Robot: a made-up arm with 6 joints. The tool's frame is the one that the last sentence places.
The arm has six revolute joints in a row. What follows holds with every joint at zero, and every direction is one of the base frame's.
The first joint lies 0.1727 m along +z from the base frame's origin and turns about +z.
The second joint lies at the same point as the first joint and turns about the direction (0.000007, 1, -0.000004).
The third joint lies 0.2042 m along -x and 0.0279 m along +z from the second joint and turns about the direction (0.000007, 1, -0.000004).
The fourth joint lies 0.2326 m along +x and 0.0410 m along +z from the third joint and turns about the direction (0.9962, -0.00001, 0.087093).
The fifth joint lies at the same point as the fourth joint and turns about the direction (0.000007, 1, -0.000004).
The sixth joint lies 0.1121 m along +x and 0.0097 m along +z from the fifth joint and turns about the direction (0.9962, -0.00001, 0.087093).
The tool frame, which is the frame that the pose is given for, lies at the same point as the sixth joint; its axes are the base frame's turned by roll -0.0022, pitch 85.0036 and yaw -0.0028 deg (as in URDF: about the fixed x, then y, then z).
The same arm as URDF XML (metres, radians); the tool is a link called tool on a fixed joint. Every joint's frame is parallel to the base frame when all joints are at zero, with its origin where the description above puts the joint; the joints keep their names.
<robot name="arm">
<joint name="joint 1" type="continuous"><parent link="base"/><child link="link1"/><origin xyz="0 0 0.1727"/><axis xyz="0 0 1"/></joint>
<joint name="joint 2" type="continuous"><parent link="link1"/><child link="link2"/><origin xyz="0 0 0"/><axis xyz="0 1 0"/></joint>
<joint name="joint 3" type="continuous"><parent link="link2"/><child link="link3"/><origin xyz="-0.2042 0 0.0279"/><axis xyz="0 1 0"/></joint>
<joint name="joint 4" type="continuous"><parent link="link3"/><child link="link4"/><origin xyz="0.2326 0 0.041"/><axis xyz="0.9962 0 0.0871"/></joint>
<joint name="joint 5" type="continuous"><parent link="link4"/><child link="link5"/><origin xyz="0 0 0"/><axis xyz="0 1 0"/></joint>
<joint name="joint 6" type="continuous"><parent link="link5"/><child link="link6"/><origin xyz="0.1121 0 0.0097"/><axis xyz="0.9962 0 0.0871"/></joint>
<joint name="tool_fixed" type="fixed"><parent link="link6"/><child link="tool"/><origin xyz="0 0 0" rpy="0 1.4836 0"/></joint>
<link name="base"/>
<link name="link1"/>
<link name="link2"/>
<link name="link3"/>
<link name="link4"/>
<link name="link5"/>
<link name="link6"/>
<link name="tool"/>
</robot>

